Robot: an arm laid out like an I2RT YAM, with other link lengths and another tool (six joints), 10 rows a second.
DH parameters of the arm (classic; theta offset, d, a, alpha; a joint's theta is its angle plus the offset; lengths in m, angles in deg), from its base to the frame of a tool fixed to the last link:
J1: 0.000 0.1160 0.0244 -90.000
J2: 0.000 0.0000 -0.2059 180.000
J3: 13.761 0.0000 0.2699 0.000
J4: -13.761 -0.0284 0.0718 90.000
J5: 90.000 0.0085 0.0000 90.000
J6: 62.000 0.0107 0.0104 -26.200
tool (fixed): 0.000 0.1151 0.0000 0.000
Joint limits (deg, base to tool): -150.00..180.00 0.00..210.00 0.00..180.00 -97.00..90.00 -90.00..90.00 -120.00..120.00
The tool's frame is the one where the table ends.
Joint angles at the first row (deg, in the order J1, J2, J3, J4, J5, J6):
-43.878 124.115 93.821 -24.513 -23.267 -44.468
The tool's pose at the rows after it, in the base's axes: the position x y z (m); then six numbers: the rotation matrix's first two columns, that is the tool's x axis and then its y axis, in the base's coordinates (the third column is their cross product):
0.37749 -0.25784 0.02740 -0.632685 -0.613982 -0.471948 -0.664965 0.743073 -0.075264
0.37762 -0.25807 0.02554 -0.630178 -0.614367 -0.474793 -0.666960 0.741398 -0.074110
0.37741 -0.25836 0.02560 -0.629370 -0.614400 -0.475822 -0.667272 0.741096 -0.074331
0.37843 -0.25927 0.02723 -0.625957 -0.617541 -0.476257 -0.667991 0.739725 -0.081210
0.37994 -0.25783 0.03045 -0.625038 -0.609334 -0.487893 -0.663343 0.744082 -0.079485
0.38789 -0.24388 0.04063 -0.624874 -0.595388 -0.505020 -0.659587 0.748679 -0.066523
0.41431 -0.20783 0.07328 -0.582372 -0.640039 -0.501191 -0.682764 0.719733 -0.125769
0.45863 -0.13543 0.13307 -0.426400 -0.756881 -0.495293 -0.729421 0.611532 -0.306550
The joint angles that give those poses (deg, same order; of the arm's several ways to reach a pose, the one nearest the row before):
-44.053 124.726 93.710 -23.966 -22.808 -44.927
-44.118 125.053 93.753 -23.769 -23.092 -45.014
-44.184 125.056 93.757 -23.769 -23.201 -45.058
-44.184 125.011 93.975 -23.661 -23.267 -45.124
-44.096 124.704 94.059 -23.768 -23.660 -44.293
-42.326 123.328 94.083 -24.797 -23.420 -41.758
-36.359 118.845 94.080 -24.817 -20.600 -38.851
-25.190 111.678 94.083 -20.687 -16.513 -36.643

